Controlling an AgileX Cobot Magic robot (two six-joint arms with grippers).
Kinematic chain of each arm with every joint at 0, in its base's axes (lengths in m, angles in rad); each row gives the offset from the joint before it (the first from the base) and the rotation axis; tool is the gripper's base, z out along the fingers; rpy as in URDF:
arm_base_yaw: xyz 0 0 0.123 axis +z
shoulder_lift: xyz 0 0 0 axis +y
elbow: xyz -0.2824 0 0.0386 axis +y
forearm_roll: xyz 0.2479 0 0.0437 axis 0.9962 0 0.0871
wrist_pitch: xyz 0 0 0 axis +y
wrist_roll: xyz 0.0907 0 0.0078 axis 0.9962 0 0.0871
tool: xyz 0 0 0 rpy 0 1.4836 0
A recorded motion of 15 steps. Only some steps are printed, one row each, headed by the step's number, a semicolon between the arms.
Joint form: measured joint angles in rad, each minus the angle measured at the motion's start. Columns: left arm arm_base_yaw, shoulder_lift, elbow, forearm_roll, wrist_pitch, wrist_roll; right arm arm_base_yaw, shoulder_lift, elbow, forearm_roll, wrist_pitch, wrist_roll.
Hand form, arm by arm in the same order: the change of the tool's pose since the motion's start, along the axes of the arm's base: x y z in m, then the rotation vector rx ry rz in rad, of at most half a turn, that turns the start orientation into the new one. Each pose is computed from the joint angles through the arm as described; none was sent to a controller.
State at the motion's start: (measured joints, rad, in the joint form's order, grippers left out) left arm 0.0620 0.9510 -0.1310 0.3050 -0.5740 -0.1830; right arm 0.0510 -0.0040 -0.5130 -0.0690 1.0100 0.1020
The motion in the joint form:
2: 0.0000 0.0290 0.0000 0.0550 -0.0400 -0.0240; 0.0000 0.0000 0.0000 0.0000 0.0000 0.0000
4: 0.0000 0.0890 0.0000 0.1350 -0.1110 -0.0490; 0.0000 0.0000 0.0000 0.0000 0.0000 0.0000
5: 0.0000 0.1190 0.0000 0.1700 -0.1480 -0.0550; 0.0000 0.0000 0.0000 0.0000 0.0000 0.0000
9: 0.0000 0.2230 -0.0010 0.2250 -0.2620 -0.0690; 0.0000 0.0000 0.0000 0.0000 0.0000 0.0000
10: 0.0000 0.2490 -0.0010 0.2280 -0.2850 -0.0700; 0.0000 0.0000 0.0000 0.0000 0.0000 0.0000
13: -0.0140 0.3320 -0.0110 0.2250 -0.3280 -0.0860; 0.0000 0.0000 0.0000 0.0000 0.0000 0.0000
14: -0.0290 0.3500 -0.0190 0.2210 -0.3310 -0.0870; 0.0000 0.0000 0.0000 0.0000 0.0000 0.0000
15: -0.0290 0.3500 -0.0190 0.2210 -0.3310 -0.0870; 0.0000 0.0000 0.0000 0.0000 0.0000 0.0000
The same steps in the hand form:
2: 0.0025 -0.0035 -0.0018 0.0085 -0.0039 -0.0427; 0.0000 0.0000 0.0000 0.0000 0.0000 0.0000
4: 0.0071 -0.0093 -0.0065 0.0209 -0.0027 -0.1147; 0.0000 0.0000 0.0000 0.0000 0.0000 0.0000
5: 0.0092 -0.0121 -0.0089 0.0266 -0.0039 -0.1506; 0.0000 0.0000 0.0000 0.0000 0.0000 0.0000
9: 0.0164 -0.0183 -0.0175 0.0036 -0.0002 -0.2252; 0.0000 0.0000 0.0000 0.0000 0.0000 0.0000
10: 0.0182 -0.0191 -0.0201 -0.0063 0.0047 -0.2341; 0.0000 0.0000 0.0000 0.0000 0.0000 0.0000
13: 0.0254 -0.0223 -0.0288 -0.0476 0.0405 -0.2539; 0.0000 0.0000 0.0000 0.0000 0.0000 0.0000
14: 0.0280 -0.0247 -0.0299 -0.0528 0.0479 -0.2658; 0.0000 0.0000 0.0000 0.0000 0.0000 0.0000
15: 0.0280 -0.0247 -0.0299 -0.0528 0.0479 -0.2658; 0.0000 0.0000 0.0000 0.0000 0.0000 0.0000

